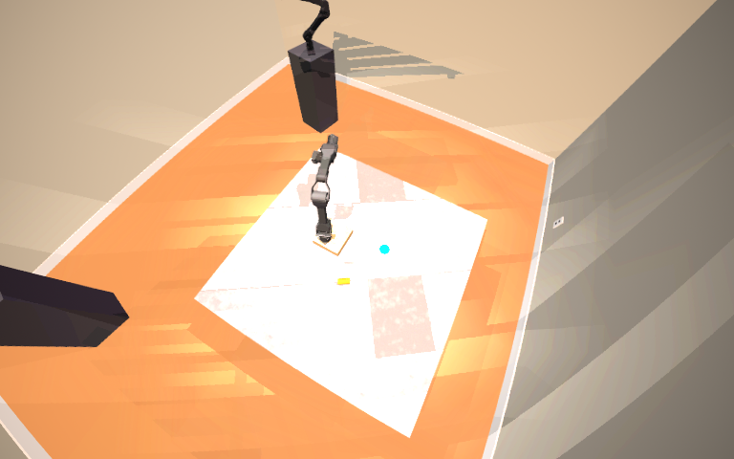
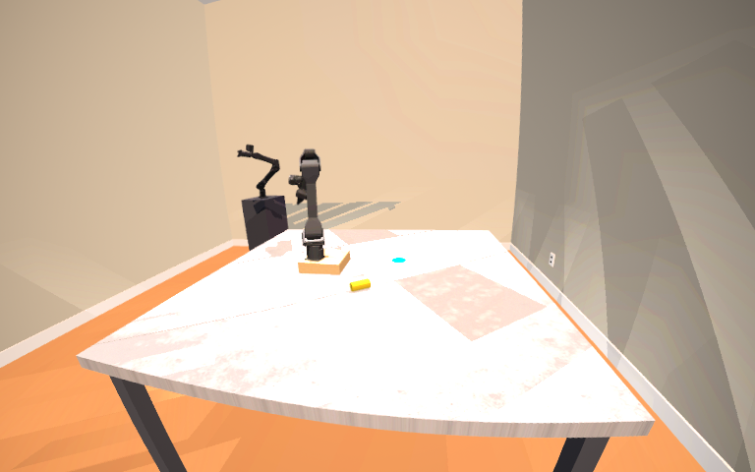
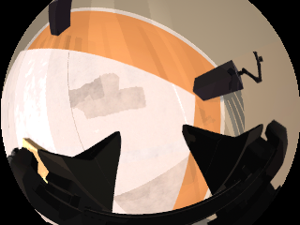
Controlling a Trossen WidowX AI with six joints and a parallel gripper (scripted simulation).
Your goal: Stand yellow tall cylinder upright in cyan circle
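Right now the yellow cylinder is 510 mm ahead of my gripper tip, 400 mm to the right of it and 220 mm below it. The rest, counted from my gripper tip: cyan circle 570 mm ahead, 100 mm to the right, 240 mm below.
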